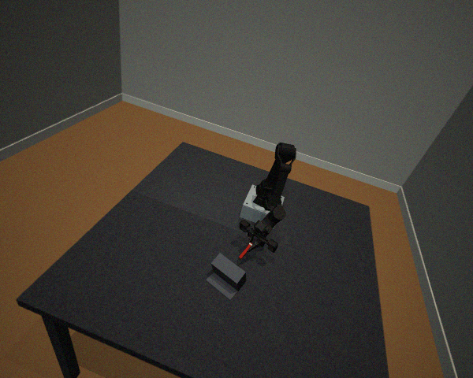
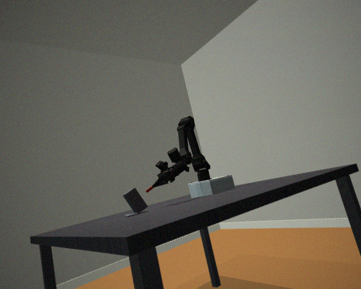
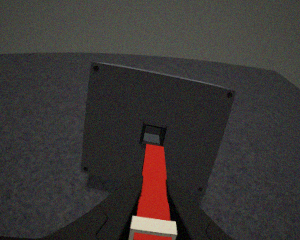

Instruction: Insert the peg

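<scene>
Right now my gripper tip is 10 cm short of the sloped panel, 2 cm to the left of it and 5 cm above it. The rest, counted from my gripper tip: flat foot plate: 13 cm ahead, 2 cm to the right, 11 cm below; red square peg: 1 cm behind.
</scene>
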